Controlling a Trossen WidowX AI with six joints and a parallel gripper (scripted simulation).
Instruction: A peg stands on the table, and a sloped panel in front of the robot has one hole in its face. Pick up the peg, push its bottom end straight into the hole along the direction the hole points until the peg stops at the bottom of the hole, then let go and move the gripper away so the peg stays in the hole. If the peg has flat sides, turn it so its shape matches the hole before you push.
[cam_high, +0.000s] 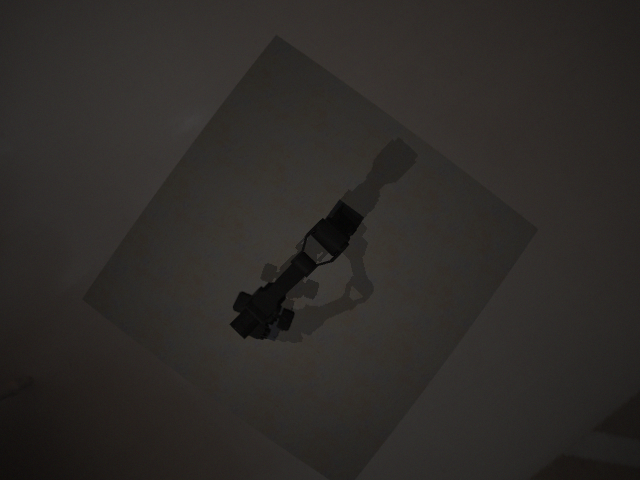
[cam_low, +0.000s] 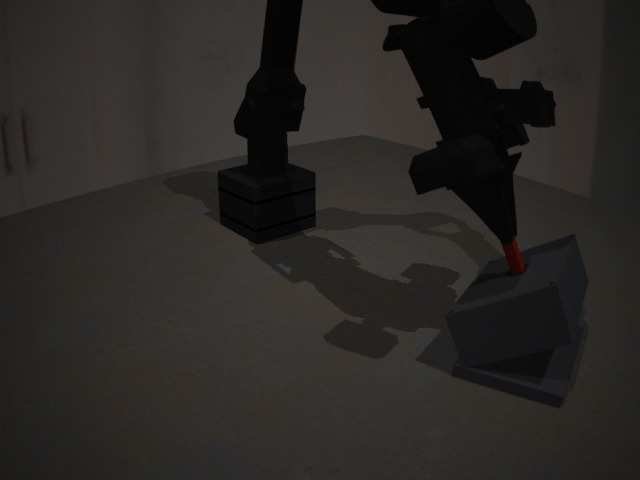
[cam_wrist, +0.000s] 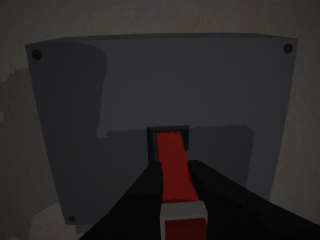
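Now: the grey sloped panel 2 cm ahead of my gripper tip, 1 cm to the left of it and 5 cm below it. From my gripper tip the other things lie so: red square peg: 1 cm behind, 1 cm above; flat grey base plate: 4 cm ahead, 1 cm to the left, 11 cm below.
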